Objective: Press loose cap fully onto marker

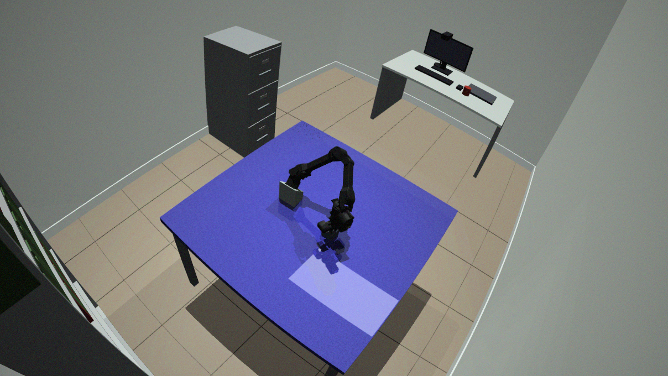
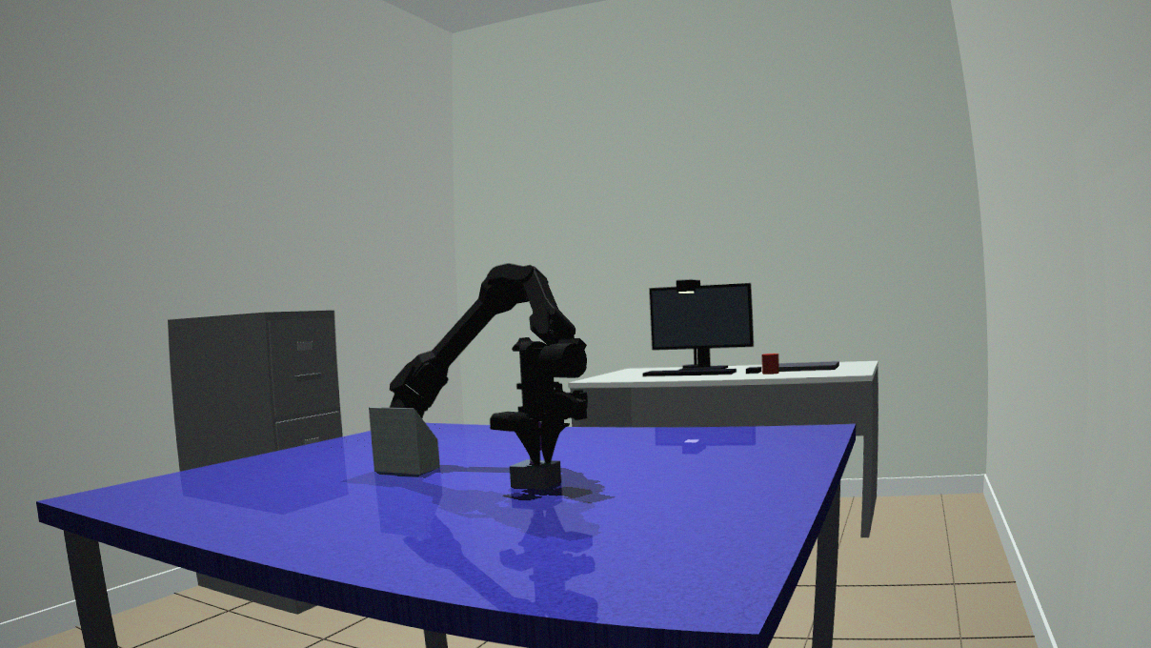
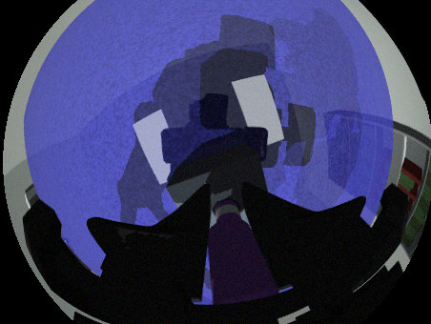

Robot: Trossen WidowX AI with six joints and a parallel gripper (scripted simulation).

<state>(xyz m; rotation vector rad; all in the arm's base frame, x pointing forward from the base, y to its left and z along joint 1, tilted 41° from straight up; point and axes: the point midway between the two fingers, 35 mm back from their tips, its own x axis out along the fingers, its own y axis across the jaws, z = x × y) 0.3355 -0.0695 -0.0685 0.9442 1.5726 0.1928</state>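
My gripper tip is now 2 cm past the magenta marker cap, 1 cm to the right of it and 5 cm below it. Round my gripper tip: dark grey holder block: 2 cm behind, 1 cm to the left, 2 cm below.
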